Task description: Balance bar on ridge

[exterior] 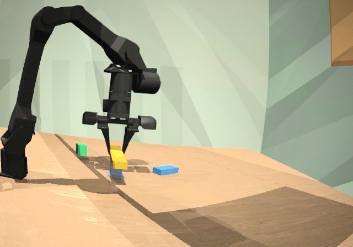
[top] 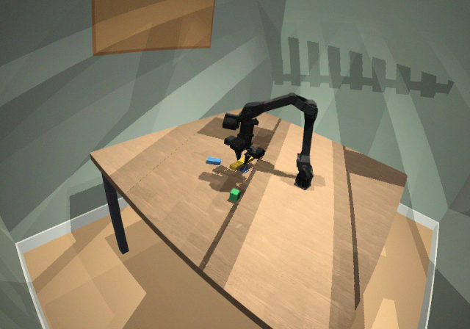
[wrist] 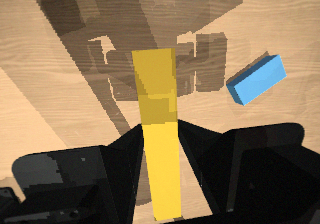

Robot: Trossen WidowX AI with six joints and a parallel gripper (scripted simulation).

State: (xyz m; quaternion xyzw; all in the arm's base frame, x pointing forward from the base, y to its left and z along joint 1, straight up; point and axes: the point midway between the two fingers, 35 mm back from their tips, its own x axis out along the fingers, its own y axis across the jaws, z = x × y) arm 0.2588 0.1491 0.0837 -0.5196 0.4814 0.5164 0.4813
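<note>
Now: gripper tip 3 cm to the left of the yellow bar. From my gripper tip the other things lie so: blue block 14 cm ahead, 4 cm to the left, 4 cm below; then green cube 11 cm behind, 17 cm to the left, 3 cm below.
</note>
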